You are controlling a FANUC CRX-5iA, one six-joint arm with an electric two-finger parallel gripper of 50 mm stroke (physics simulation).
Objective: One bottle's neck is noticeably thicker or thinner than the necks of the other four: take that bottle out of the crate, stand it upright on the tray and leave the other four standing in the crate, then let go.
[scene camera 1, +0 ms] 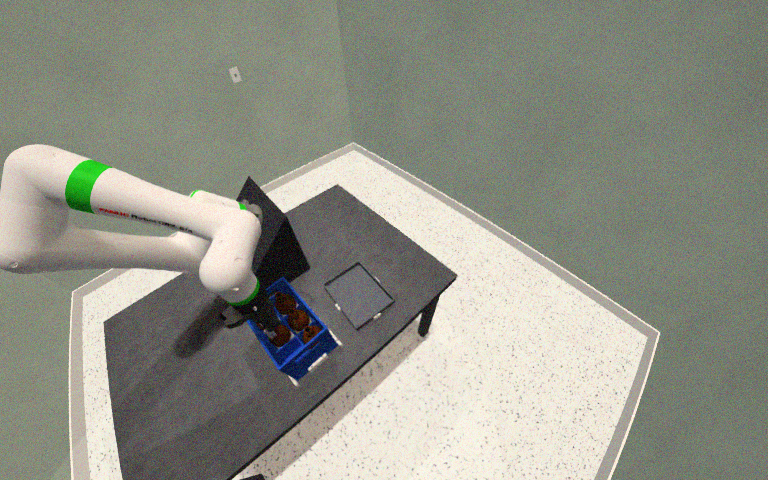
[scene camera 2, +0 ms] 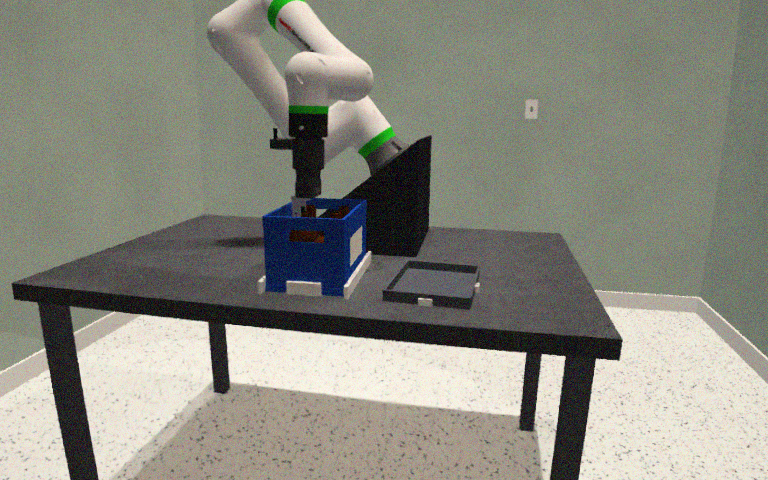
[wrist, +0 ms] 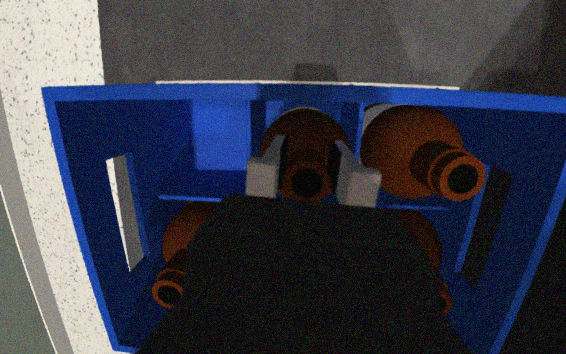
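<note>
The blue crate stands on the table and holds brown bottles. My gripper points down inside the crate, shut on the neck of an upright brown bottle in the middle cell of one row. That bottle's body is still within the crate. Beside it stands another bottle; the cell on its other side is empty. In the other row, one bottle and another stand at the ends, with a bottle between them, hidden in the wrist view. The tray is empty.
White blocks sit against the crate's foot, and small white clips at the tray's edges. The tray lies beside the crate on the dark table. The black robot pedestal rises behind the crate.
</note>
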